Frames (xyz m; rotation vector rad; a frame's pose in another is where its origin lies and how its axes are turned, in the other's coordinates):
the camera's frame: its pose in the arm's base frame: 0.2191 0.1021 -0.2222 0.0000 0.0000 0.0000
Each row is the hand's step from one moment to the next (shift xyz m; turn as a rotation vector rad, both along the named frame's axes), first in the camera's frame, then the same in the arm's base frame.
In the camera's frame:
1: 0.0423 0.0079 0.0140 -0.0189 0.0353 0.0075
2: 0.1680 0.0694 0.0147 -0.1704 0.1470 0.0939
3: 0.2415 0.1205 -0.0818 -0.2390 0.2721 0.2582
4: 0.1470 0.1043 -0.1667 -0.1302 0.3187 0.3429
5: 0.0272 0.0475 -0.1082 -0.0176 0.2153 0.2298
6: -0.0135 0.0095 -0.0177 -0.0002 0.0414 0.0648
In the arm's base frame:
1: 0.0423 0.0079 0.0140 -0.0189 0.0353 0.0075
2: 0.1680 0.0694 0.0147 -0.1704 0.1470 0.0939
3: 0.2415 0.1205 -0.0818 -0.2390 0.2721 0.2582
4: 0.1470 0.1043 -0.1667 -0.1302 0.3187 0.3429
5: 0.0272 0.0475 -0.1082 -0.0176 0.2153 0.2298
6: -0.0135 0.0095 -0.0177 -0.0002 0.0414 0.0648

